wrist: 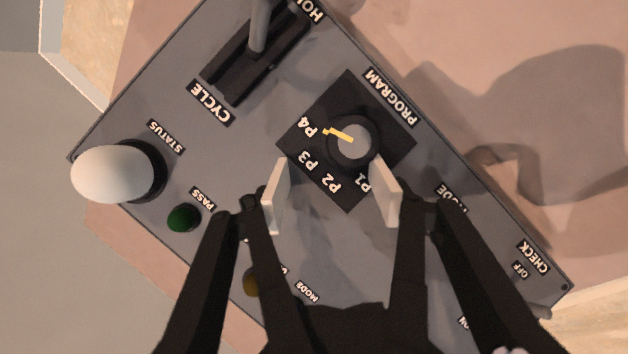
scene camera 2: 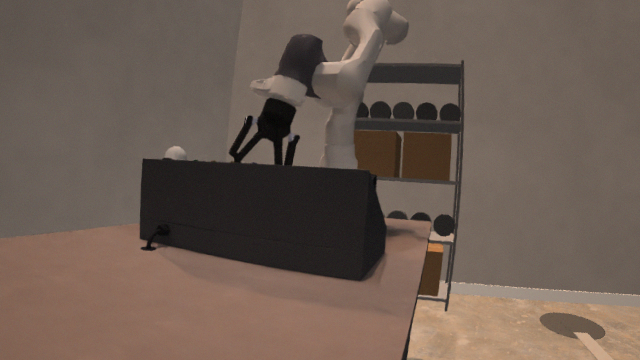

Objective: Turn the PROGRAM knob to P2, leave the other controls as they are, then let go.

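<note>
The PROGRAM knob [wrist: 356, 141] is a round dark knob with a grey cap on a dark square plate, right of centre in the wrist view. Its yellow pointer is at P4. My gripper [wrist: 328, 168] [scene camera 2: 260, 161] is partly open. In the wrist view its right pad overlaps the knob's lower edge near P1, and its left pad stands clear of the knob near P3. Whether the right pad touches the knob, I cannot tell. The grey-faced control console [wrist: 235, 150] [scene camera 2: 250, 215] hides the knob and my fingertips in the scene view.
The CYCLE lever [wrist: 259, 25], white STATUS dome [wrist: 112, 174] [scene camera 2: 175, 153], green PASS lamp [wrist: 181, 218] and a yellow lamp [wrist: 250, 284] are on the console. MODE and CHECK labels are at the right. The console stands on the table [scene camera 2: 200, 310]. A shelf rack [scene camera 2: 459, 150] stands behind.
</note>
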